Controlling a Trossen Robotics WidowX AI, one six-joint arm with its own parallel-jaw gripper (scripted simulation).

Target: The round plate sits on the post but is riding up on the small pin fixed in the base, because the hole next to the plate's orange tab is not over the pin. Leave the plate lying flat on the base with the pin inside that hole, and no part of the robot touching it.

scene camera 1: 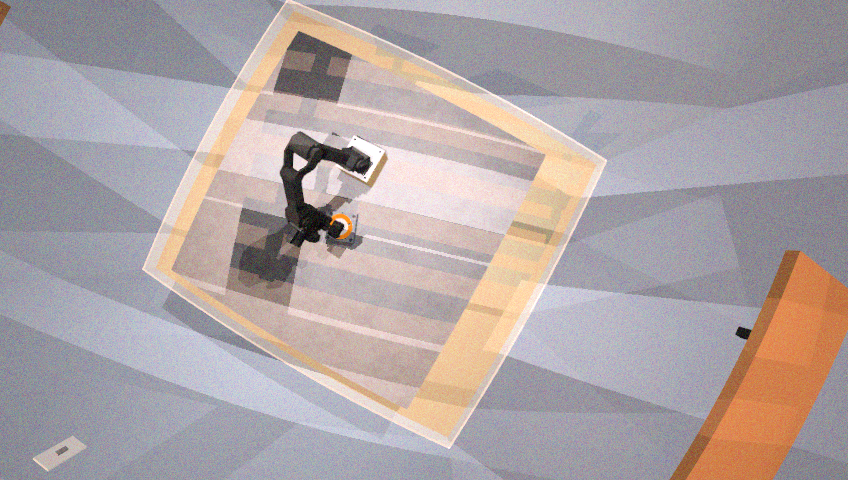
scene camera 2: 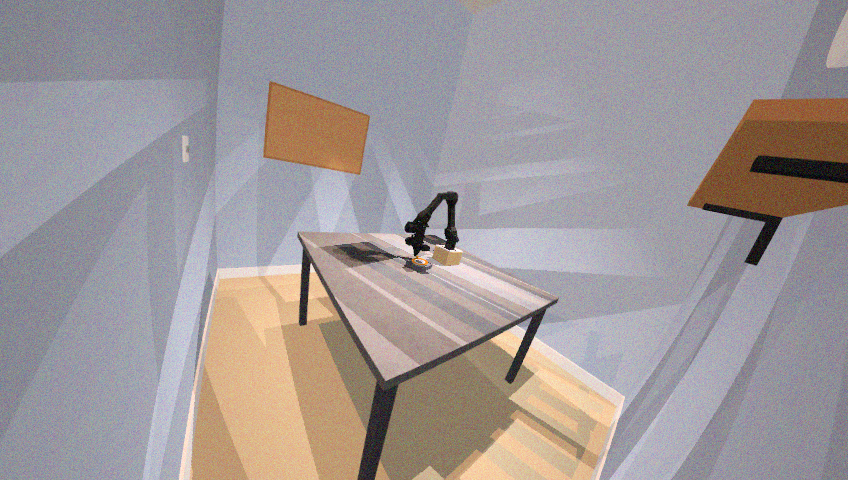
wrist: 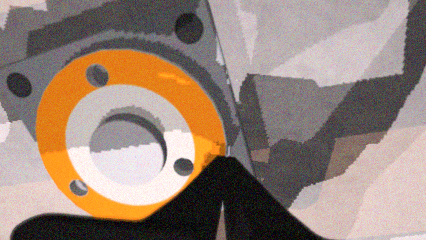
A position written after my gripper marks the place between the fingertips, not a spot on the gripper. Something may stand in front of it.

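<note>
My gripper (wrist: 225, 164) is shut and holds nothing. I can also see a grey square base (wrist: 191, 41).
</note>
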